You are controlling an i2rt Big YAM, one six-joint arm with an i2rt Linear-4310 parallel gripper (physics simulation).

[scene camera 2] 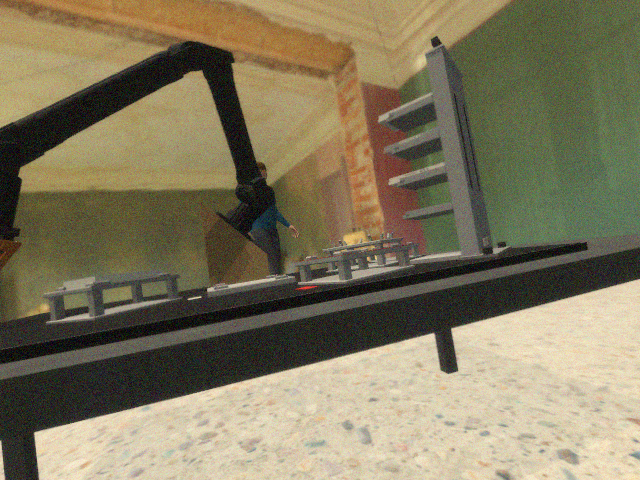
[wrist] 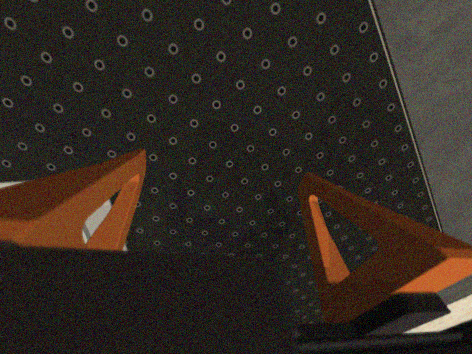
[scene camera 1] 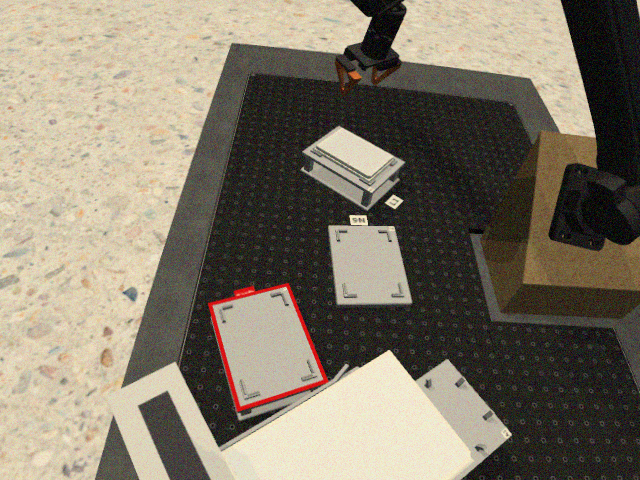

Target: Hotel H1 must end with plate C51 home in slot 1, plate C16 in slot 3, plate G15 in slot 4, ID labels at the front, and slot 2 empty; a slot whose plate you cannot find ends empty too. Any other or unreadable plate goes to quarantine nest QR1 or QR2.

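Places are measured from the arm's base along level axes (x back, y right, z up), in centimetres.
Pixels of known places: gripper, between the fingertips: (wrist: 230, 170) (scene camera 1: 358, 88); arm's base, origin of its link: (scene camera 2: 231, 230) (scene camera 1: 581, 207).
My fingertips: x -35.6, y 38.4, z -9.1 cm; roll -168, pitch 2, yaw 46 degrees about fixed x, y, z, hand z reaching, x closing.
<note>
Ahead of a thing's pixels: the offset from my fingertips to its top centre. "spot": to the spot under its first point. Level surfaces: height alone.
My gripper (scene camera 1: 358, 86) (wrist: 230, 170) is open and empty, high over the far end of the table. A cream plate {dy -21.1, dx +0.7, dz -0.8 cm} (scene camera 1: 354, 152) (scene camera 2: 80, 283) lies on a raised grey stand at the far end; its ID is not readable. Part of something pale shows behind the left finger in the wrist view. The hotel (scene camera 2: 452, 155) is a grey tower with four stacked shelves; its white top {dz +35.5 cm} (scene camera 1: 175, 418) shows in scene camera 1. A large cream surface {spot: dy -81.0, dx -0.4, dz +25.8 cm} (scene camera 1: 346, 423), apparently a plate on the top shelf, hides what is below. Contents of the lower shelves cannot be told.
A flat grey nest {dy -43.3, dx +5.1, dz -5.5 cm} (scene camera 1: 369, 266) (scene camera 2: 248, 285) with corner brackets sits beside a small tag {dy -32.9, dx +3.1, dz -7.2 cm} (scene camera 1: 358, 220). A red-bordered raised nest {dy -61.8, dx -8.7, dz -2.7 cm} (scene camera 1: 266, 343) holds no plate. A grey pad with pegs {spot: dy -66.3, dx +15.6, dz -1.2 cm} (scene camera 1: 447, 392) is partly under the hotel. The brown block (scene camera 1: 573, 232) under the arm's base stands at the right.
</note>
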